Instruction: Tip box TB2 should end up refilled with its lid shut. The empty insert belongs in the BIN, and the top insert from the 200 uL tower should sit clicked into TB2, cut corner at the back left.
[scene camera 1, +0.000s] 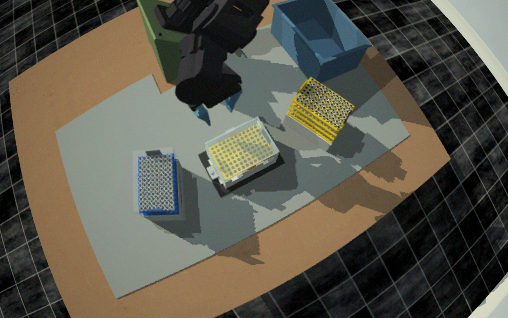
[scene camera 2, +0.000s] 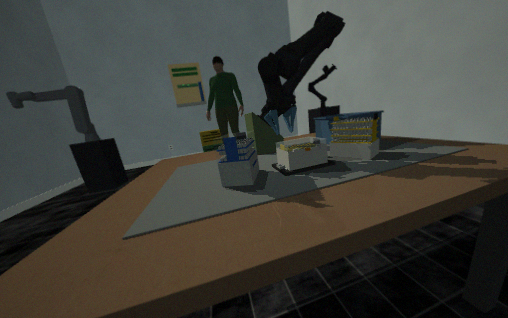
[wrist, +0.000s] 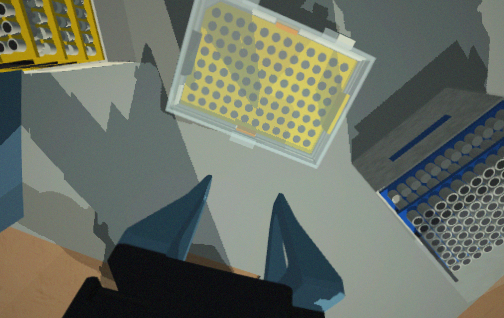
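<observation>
Tip box TB2 (scene camera 1: 252, 172) (scene camera 2: 302, 158), white, stands mid-mat on a dark base. Its translucent lid (scene camera 1: 268, 131) (wrist: 345, 114) lies over it and looks shut. The yellow insert (scene camera 1: 242, 150) (wrist: 265, 82) inside shows holes without tips. The yellow tower (scene camera 1: 322, 109) (scene camera 2: 354, 136) (wrist: 50, 32), apparently the 200 uL one, holds stacked inserts full of tips beside the box. The blue BIN (scene camera 1: 342, 62) (scene camera 2: 323, 131) (wrist: 10, 175) stands behind that tower. My gripper (scene camera 1: 220, 118) (scene camera 2: 284, 131) (wrist: 244, 190) is partly open and empty, above the mat behind the box, touching nothing.
A blue tower (scene camera 1: 157, 184) (scene camera 2: 239, 172) (wrist: 460, 210) with tipped inserts stands on the other side of the box. A green wedge-shaped block (scene camera 1: 162, 55) (scene camera 2: 261, 136) stands behind, near the arm. The grey mat (scene camera 1: 95, 165) (scene camera 2: 185, 200) lies on the wooden table (scene camera 1: 40, 115).
</observation>
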